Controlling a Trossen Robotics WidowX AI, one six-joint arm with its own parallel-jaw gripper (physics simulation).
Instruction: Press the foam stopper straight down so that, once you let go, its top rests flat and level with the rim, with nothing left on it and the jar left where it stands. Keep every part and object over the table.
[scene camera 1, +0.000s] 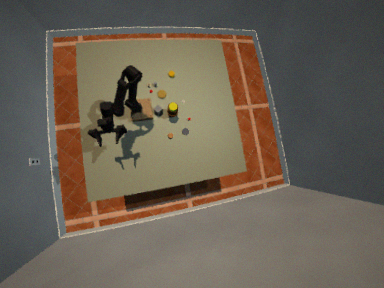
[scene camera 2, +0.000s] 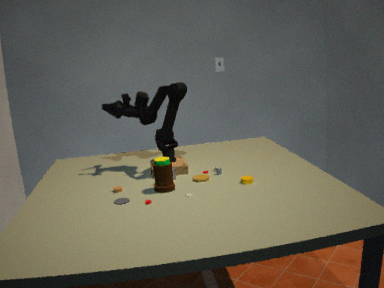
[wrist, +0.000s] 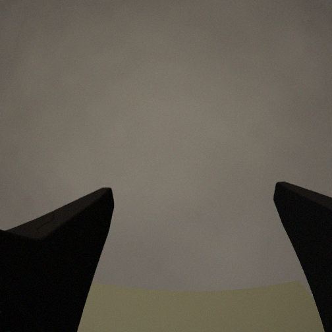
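The foam stopper (scene camera 1: 173, 106) (scene camera 2: 162, 161) shows a yellow top and a green side. It stands above the rim of the brown jar (scene camera 1: 173, 114) (scene camera 2: 164, 177), which is upright on the table. Whether the yellow is part of the stopper or a separate piece on it, I cannot tell. My gripper (scene camera 1: 109, 143) (scene camera 2: 108, 109) (wrist: 196, 194) is open and empty, raised high and well to one side of the jar. The stopper and the jar do not show in the wrist view.
A wooden block (scene camera 1: 145, 111) (scene camera 2: 180, 166) and a grey cube (scene camera 1: 158, 110) are between arm base and jar. Around are a yellow disc (scene camera 1: 171, 74) (scene camera 2: 247, 180), a tan disc (scene camera 1: 161, 94) (scene camera 2: 201, 178), a grey disc (scene camera 1: 185, 131) (scene camera 2: 121, 201) and an orange piece (scene camera 1: 170, 136) (scene camera 2: 117, 189).
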